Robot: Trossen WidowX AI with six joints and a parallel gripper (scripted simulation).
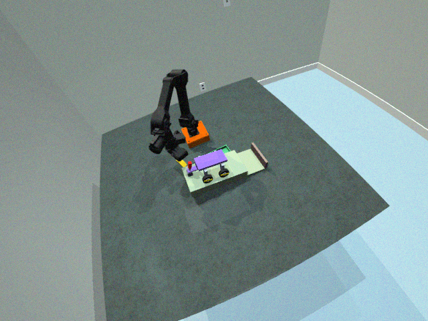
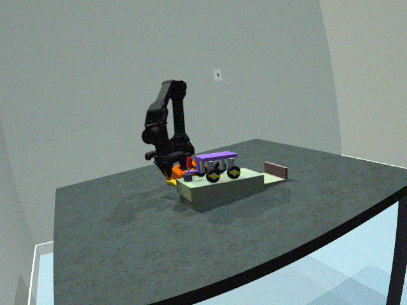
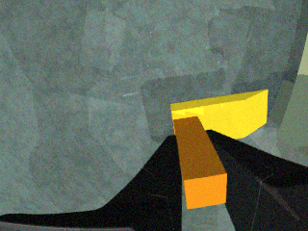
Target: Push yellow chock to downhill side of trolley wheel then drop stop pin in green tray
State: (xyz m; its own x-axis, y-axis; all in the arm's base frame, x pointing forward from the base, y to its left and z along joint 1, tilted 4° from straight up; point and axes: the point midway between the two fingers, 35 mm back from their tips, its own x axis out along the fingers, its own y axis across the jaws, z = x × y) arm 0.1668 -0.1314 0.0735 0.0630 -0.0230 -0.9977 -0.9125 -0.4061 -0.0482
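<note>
My gripper tip is 30 mm short of the green tray, 220 mm to the right of it and 80 mm above it. Round my gripper tip: yellow chock 20 mm ahead, 10 mm to the left, 10 mm below; then purple trolley 150 mm ahead, 140 mm to the left, 30 mm above; then red-headed stop pin 140 mm ahead, 50 mm to the left, 50 mm above.
</note>
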